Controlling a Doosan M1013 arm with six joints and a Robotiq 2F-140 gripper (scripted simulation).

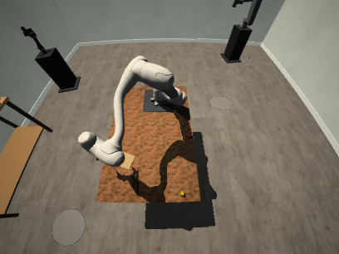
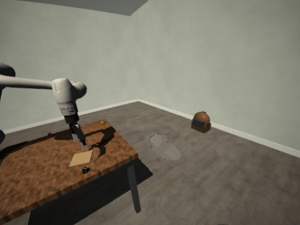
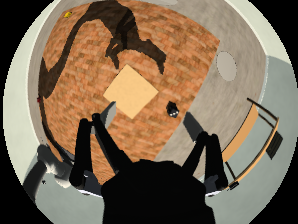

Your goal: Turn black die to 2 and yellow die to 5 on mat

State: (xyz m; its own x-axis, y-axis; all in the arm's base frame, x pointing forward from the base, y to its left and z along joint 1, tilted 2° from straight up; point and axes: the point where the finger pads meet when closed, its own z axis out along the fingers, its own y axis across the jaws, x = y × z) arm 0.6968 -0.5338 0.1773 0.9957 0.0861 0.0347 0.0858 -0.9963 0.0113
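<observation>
Now: hand 14 cm above the black die, 9 cm to the left of it and 4 cm past it. Round my hand: yellow die 53 cm to the left, 38 cm ahead, 14 cm below; tan mat 16 cm below, 7 cm to the left, 1 cm behind; red die 74 cm to the left, 15 cm behind, 14 cm below.
</observation>
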